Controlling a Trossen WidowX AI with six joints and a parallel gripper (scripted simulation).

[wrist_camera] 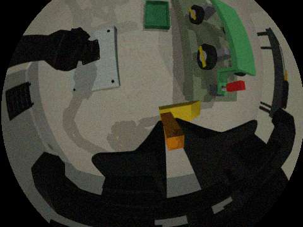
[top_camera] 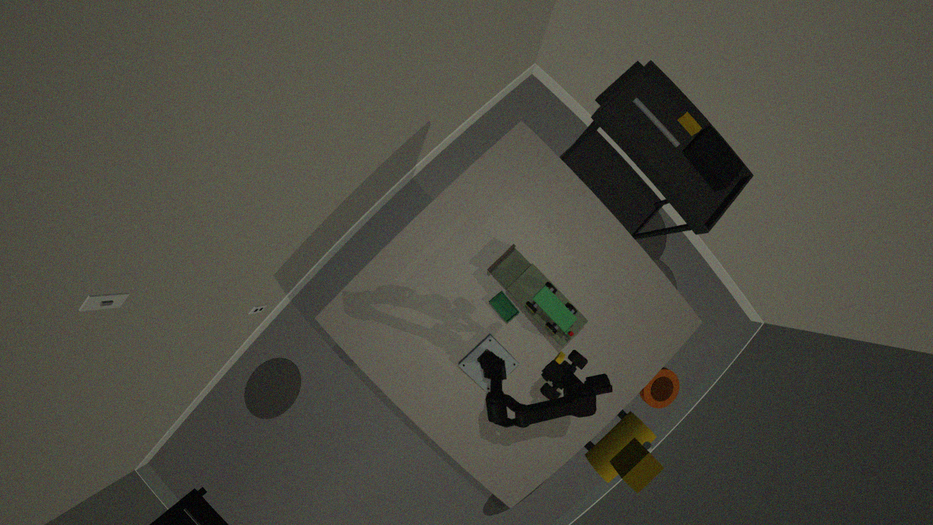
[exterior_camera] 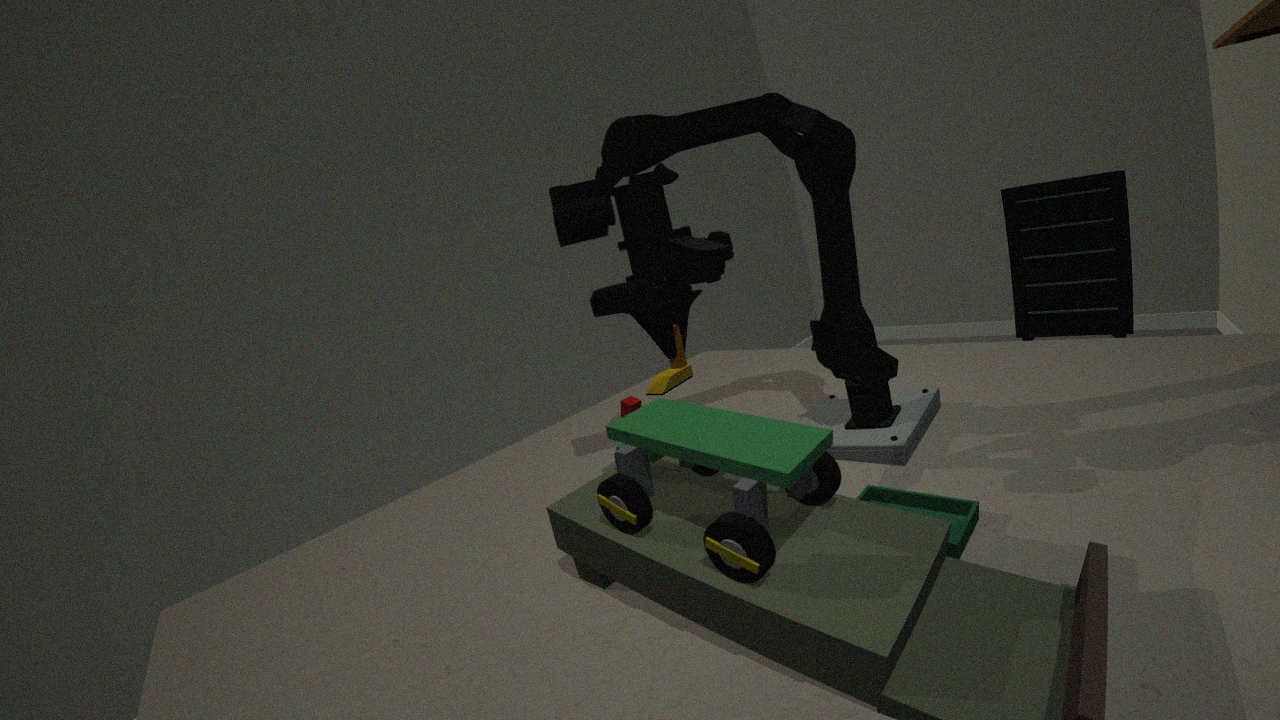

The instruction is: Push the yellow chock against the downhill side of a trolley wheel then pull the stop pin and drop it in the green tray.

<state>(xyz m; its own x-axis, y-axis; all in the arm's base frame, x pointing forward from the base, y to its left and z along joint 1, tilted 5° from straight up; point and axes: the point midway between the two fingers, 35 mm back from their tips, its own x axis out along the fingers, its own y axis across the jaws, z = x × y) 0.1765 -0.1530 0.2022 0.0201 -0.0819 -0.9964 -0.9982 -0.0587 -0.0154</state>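
My gripper tip is 20 mm short of the yellow chock and 10 mm above it. From my gripper tip the other things lie so: trolley 160 mm ahead, 140 mm to the left, 60 mm below; then red-headed stop pin 130 mm ahead, 30 mm to the left, 40 mm below; then green tray 30 mm ahead, 270 mm to the left, 180 mm below.
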